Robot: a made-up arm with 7 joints.
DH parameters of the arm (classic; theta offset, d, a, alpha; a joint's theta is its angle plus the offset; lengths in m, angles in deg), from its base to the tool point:
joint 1: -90 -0.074 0.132 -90
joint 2: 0 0.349 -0.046 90
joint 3: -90 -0.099 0.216 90
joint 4: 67.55 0 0.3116 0
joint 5: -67.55 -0.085 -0.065 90
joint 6: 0 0.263 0.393 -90
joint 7: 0 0.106 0.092 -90
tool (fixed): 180 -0.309 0 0
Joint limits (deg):
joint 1: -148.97..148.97
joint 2: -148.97..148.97
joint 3: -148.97..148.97
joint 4: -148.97..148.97
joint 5: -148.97..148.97
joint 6: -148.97..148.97
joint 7: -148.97..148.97
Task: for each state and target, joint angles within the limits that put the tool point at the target. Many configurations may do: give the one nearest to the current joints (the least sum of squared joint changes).
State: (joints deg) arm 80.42 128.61 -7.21 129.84 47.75 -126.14 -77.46
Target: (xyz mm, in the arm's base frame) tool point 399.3 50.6 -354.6
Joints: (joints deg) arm 66.45 111.33 -14.02 117.25 47.89 -127.08 -69.44
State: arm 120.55 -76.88 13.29 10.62 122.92 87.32 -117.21
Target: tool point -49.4 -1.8 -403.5
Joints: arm 117.33 -91.69 -33.37 15.12 122.78 77.33 -137.54
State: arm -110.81 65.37 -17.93 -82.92 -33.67 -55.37 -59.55
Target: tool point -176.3 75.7 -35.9
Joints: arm -128.93 65.34 -18.66 -102.30 -57.60 -64.71 -83.61
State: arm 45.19 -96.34 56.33 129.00 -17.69 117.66 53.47
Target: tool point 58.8 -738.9 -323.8
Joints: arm 23.34 -83.04 42.65 128.80 -28.87 116.73 58.08
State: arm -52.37 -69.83 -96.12 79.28 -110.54 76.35 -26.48
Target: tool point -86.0 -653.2 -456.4
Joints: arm -56.06 -39.30 -91.41 86.27 -77.71 59.15 -52.14
